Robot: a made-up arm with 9 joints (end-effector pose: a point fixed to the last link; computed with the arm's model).
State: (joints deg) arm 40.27 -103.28 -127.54 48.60 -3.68 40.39 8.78 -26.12 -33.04
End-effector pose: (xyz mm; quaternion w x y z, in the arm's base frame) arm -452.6 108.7 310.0 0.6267 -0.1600 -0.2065 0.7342
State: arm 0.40 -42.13 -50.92 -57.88 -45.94 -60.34 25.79 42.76 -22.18
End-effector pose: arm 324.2 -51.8 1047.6 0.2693 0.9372 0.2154 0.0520
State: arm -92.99 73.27 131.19 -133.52 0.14 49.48 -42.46 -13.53 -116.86
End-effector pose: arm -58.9 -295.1 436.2 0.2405 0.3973 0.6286 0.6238
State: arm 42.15 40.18 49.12 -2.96 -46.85 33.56 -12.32 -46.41 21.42
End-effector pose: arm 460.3 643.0 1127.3 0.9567 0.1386 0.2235 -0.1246
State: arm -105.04 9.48 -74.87 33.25 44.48 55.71 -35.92 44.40 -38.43
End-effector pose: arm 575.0 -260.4 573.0 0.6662 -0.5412 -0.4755 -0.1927
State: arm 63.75 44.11 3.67 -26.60 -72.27 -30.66 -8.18 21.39 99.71
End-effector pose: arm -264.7 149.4 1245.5 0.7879 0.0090 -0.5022 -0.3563
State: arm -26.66 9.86 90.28 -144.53 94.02 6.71 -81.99 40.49 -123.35
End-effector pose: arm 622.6 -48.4 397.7 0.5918 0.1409 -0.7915 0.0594
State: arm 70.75 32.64 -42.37 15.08 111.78 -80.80 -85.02 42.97 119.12
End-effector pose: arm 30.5 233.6 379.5 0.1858 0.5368 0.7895 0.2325
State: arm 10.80 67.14 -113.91 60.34 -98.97 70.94 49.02 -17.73 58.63
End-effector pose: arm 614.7 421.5 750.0 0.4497 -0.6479 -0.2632 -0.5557
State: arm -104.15 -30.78 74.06 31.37 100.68 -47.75 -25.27 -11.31 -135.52
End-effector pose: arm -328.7 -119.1 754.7 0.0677 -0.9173 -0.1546 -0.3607
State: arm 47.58 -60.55 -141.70 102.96 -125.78 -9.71 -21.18 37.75 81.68
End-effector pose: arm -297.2 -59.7 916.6 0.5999 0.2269 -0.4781 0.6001
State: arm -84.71 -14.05 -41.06 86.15 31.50 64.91 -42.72 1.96 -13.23
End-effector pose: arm 357.7 -361.1 628.6 0.4131 -0.1536 -0.2447 -0.8636
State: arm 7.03 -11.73 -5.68 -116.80 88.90 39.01 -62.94 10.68 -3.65
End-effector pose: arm 431.3 306.3 329.1 0.0680 0.5764 0.5394 -0.6101
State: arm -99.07 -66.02 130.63 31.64 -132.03 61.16 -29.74 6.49 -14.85
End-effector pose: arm -212.0 -606.3 131.1 0.4220 -0.6689 0.2463 -0.5602
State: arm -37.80 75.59 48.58 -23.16 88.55 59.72 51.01 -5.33 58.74
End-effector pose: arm 658.2 634.6 329.3 0.2341 0.5635 0.6345 0.4743
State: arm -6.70 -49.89 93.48 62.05 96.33 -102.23 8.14 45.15 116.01
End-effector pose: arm -639.7 281.9 325.9 0.3825 0.5425 0.0813 -0.7435
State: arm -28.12 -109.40 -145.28 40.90 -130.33 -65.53 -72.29 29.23 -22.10
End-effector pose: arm -356.9 -117.6 1032.3 0.3119 0.6187 0.3505 0.6302
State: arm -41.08 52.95 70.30 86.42 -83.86 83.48 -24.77 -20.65 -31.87
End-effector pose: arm 56.2 620.4 435.8 0.8867 0.3235 -0.1554 0.2915
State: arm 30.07 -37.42 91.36 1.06 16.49 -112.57 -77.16 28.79 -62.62
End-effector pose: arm -76.6 10.6 566.3 0.0732 -0.0582 -0.4606 -0.8827
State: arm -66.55 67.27 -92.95 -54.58 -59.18 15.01 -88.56 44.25 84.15
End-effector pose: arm -169.0 -68.9 347.7 0.2423 -0.2400 -0.8661 0.3654
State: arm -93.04 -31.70 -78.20 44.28 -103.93 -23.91 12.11 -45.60 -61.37
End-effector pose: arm -378.2 39.5 839.5 0.4493 0.7391 -0.1155 0.4884
